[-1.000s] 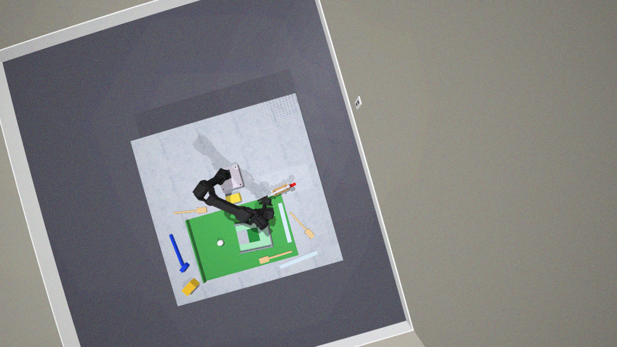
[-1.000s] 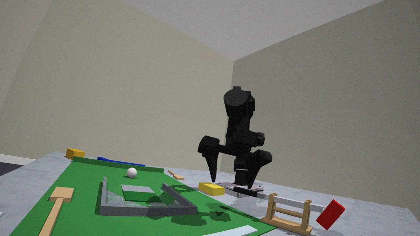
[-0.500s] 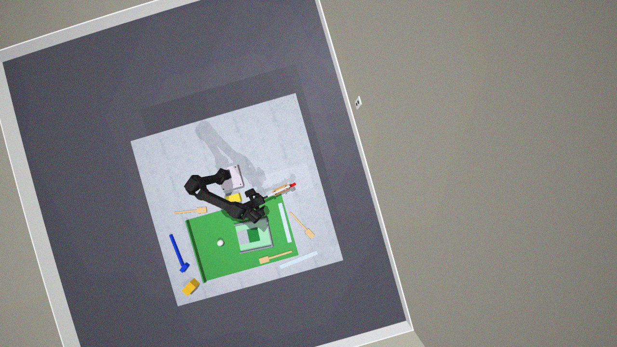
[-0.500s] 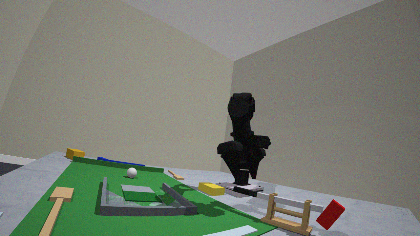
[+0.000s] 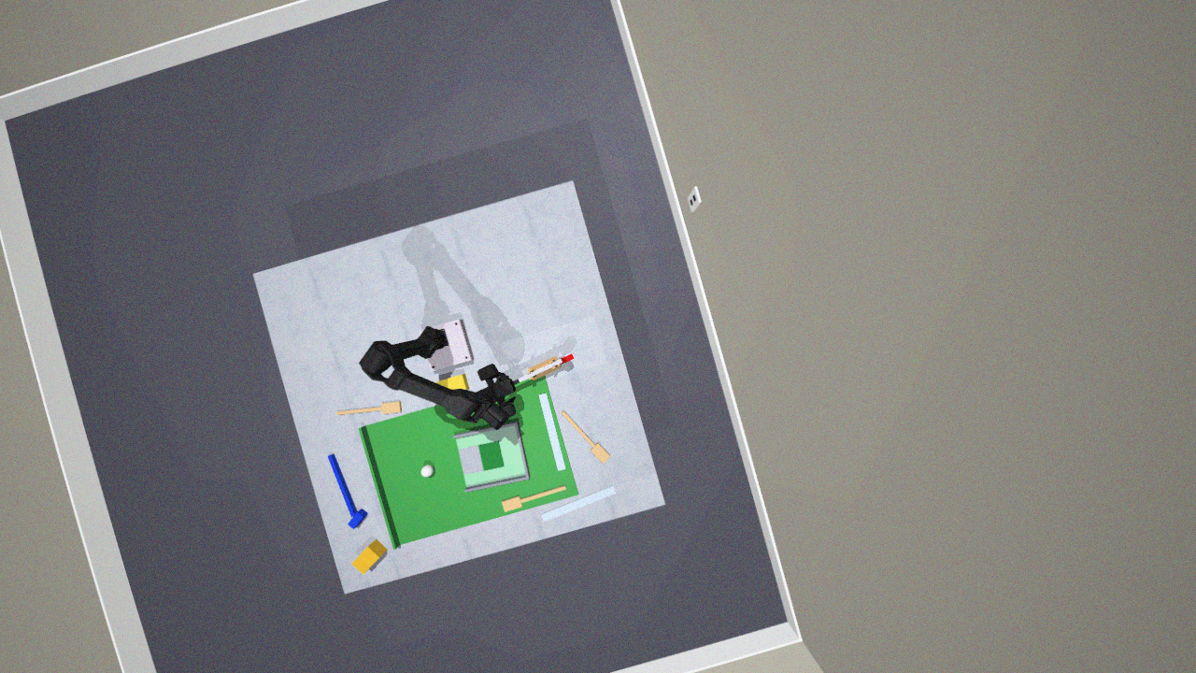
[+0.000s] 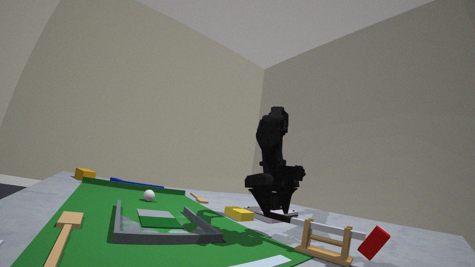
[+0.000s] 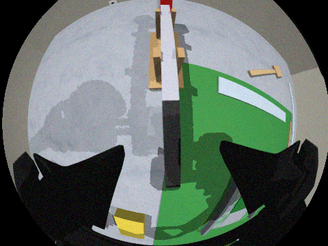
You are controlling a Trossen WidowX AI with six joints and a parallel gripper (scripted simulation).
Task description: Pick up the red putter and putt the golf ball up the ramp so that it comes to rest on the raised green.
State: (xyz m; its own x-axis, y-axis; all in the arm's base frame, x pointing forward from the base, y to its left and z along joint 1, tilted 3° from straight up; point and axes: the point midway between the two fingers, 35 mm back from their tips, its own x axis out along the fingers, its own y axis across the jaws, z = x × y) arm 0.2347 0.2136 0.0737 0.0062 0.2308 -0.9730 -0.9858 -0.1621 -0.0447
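The red putter lies 2 cm behind my gripper tip, 11 cm to the left of it and 1 cm below it. Also, from my gripper tip: wooden rack 2 cm behind, 13 cm to the left, 3 cm below; then white golf ball 23 cm ahead, 40 cm to the right, 4 cm below; then blue putter 23 cm ahead, 74 cm to the right, 5 cm below.
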